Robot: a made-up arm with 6 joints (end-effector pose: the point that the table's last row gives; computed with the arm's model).
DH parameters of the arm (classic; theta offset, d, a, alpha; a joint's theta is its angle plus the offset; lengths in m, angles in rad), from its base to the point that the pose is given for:
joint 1: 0 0.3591 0 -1.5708
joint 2: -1.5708 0 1.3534 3.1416
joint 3: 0 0 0 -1.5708
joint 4: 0 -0.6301 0 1.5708
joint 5: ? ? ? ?
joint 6: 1.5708 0 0 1.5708
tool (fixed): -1.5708 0 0 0
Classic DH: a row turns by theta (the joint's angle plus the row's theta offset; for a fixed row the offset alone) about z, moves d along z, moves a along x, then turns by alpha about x.
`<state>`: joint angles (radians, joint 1 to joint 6).
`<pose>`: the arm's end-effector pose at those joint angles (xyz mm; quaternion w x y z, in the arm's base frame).
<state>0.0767 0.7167 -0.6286 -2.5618 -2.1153 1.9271</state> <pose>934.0 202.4 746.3 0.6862 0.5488 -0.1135 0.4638</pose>
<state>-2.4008 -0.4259 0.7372 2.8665 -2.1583 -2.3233</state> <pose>358.0 124.4 2186.8 0.4340 0.7666 0.4542 0.1324</pose>
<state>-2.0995 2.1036 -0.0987 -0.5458 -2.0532 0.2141</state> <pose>-482.4 -562.0 -789.2 0.1792 -0.8669 -0.1267 -0.4476</pose>
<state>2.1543 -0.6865 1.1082 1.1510 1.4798 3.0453</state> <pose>679.0 -913.4 1988.7 0.4842 -0.0255 0.0475 -0.8733</pose>
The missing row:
joint 5: 0 0.1557 0 -1.5708
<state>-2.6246 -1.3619 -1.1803 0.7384 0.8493 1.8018</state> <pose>571.7 457.5 856.6 0.2169 0.5823 -0.7229 0.3021</pose>
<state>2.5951 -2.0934 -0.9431 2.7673 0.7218 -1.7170</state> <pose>751.3 -626.6 282.0 0.2378 0.0997 -0.5929 0.7629</pose>
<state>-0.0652 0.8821 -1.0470 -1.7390 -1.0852 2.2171</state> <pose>680.5 -18.3 683.0 0.6560 0.2924 0.5580 0.4156</pose>
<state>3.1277 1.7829 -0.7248 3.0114 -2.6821 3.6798</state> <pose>-829.4 -142.9 -315.3 0.0623 0.0726 -0.3184 0.9431</pose>
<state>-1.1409 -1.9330 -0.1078 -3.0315 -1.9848 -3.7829</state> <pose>-446.0 1344.0 493.7 0.0843 0.6133 0.6684 -0.4122</pose>
